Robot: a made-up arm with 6 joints.
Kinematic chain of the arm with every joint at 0, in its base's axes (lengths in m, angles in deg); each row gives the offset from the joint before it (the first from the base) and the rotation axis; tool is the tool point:
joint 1: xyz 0 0 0.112 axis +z
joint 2: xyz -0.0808 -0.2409 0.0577 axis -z
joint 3: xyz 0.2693 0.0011 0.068 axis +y
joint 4: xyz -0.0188 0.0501 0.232 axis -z
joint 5: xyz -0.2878 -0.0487 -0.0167 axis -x
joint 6: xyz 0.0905 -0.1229 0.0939 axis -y
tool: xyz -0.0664 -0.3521 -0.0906
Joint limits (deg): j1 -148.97..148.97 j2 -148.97..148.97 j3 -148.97..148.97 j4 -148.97..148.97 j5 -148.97..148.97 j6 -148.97..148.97
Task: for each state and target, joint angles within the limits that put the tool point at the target. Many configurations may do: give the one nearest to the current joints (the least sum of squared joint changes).
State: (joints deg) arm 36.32 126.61 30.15 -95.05 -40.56 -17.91
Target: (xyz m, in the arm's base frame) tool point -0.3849 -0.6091 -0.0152
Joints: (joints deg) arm 29.42 136.49 29.41 -78.29 -48.26 -16.98
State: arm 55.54 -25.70 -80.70 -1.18 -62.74 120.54
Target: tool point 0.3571 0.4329 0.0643
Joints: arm 93.19 -18.82 -91.28 11.73 -59.66 124.99
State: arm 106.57 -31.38 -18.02 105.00 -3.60 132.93
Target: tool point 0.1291 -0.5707 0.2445
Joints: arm 80.78 -46.04 -36.94 114.60 1.76 139.98
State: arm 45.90 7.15 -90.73 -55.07 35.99 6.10
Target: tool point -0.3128 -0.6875 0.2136
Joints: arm 8.00 13.46 -97.09 -38.61 33.94 -8.30
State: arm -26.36 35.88 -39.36 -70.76 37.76 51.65
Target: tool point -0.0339 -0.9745 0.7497
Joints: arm -2.77 73.70 13.62 -98.37 57.39 26.78
